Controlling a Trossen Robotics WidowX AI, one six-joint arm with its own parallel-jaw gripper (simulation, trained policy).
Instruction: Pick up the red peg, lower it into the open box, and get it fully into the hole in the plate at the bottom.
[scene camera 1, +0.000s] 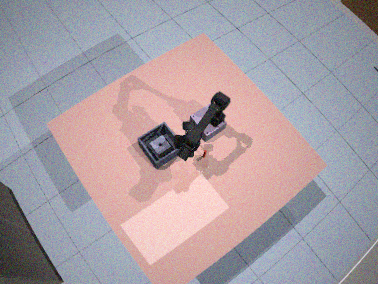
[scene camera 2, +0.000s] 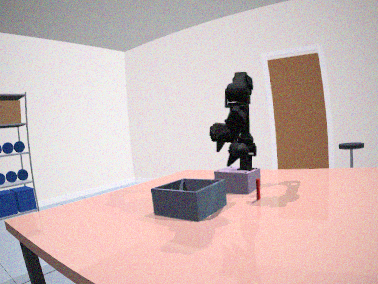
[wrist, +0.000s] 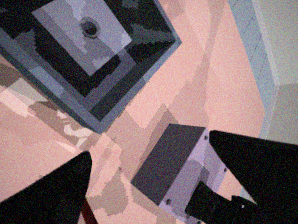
I see my gripper (scene camera 2: 222, 158).
My gripper is seen too in the wrist view (wrist: 152, 146).
